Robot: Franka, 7 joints.
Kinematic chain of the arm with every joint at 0, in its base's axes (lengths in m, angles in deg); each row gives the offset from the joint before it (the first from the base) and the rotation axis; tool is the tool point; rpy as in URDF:
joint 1: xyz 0 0 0.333 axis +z
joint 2: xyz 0 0 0 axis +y
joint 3: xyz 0 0 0.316 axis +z
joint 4: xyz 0.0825 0 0 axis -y
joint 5: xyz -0.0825 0 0.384 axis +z
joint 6: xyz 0 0 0 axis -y
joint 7: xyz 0.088 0 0 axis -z
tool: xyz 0 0 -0.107 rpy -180 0 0
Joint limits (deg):
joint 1: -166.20..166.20
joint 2: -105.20..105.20
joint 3: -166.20..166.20
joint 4: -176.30..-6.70
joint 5: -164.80..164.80
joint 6: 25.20..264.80
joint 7: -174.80..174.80
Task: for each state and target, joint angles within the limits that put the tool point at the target. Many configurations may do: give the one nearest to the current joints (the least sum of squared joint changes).
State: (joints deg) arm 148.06 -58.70 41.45 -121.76 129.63 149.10 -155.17
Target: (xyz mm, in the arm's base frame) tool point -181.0 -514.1 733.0
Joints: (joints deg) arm 147.52 -63.30 60.47 -101.70 129.60 141.13 -155.17
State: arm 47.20 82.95 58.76 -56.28 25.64 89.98 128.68
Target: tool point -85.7 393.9 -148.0
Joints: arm 47.80 101.90 33.88 -84.15 17.62 78.99 128.68
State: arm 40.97 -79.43 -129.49 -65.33 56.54 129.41 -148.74
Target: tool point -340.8 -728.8 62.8
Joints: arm 46.49 -92.78 -132.25 -38.81 56.36 141.17 -148.74
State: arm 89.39 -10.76 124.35 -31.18 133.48 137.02 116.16
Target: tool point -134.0 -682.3 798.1
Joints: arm 103.64 -30.77 135.95 -49.04 133.27 139.09 116.16
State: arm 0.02 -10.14 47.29 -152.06 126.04 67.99 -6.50
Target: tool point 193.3 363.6 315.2
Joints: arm -0.15 -2.49 47.75 -157.09 126.07 73.53 -6.50
